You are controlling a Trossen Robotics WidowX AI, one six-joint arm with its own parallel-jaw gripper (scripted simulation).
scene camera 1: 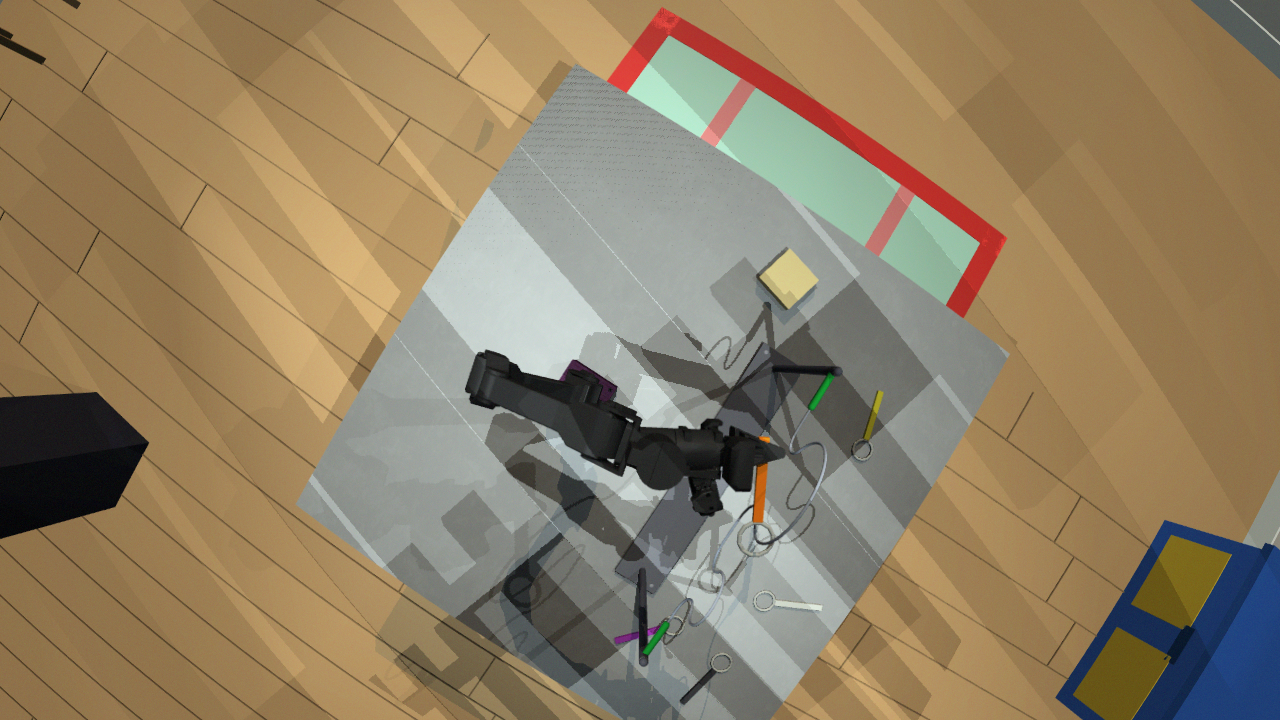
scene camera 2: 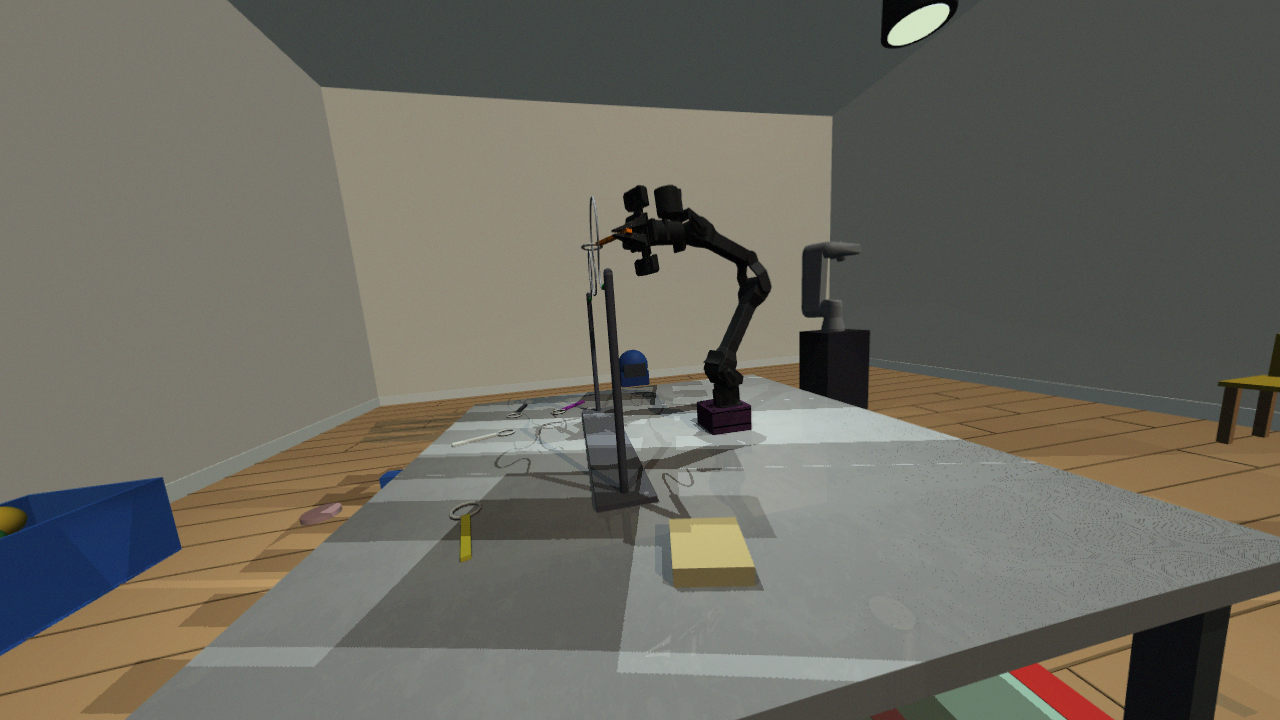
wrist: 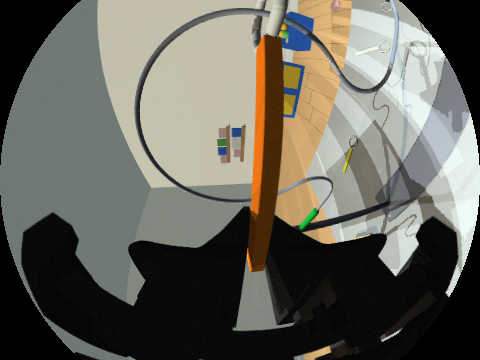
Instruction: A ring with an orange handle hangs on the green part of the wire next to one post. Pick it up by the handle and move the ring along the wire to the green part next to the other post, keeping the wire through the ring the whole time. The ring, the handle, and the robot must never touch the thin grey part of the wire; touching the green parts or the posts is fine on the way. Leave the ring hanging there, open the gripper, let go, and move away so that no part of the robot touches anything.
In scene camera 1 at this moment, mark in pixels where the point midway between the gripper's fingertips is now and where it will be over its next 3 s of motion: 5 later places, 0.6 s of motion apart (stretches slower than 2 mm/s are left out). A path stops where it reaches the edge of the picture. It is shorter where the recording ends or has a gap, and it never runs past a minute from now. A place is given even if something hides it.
My gripper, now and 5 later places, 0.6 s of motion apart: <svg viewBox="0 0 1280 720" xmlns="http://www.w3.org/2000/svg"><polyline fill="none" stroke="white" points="784,452 781,452 778,453 775,455 771,458 767,463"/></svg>
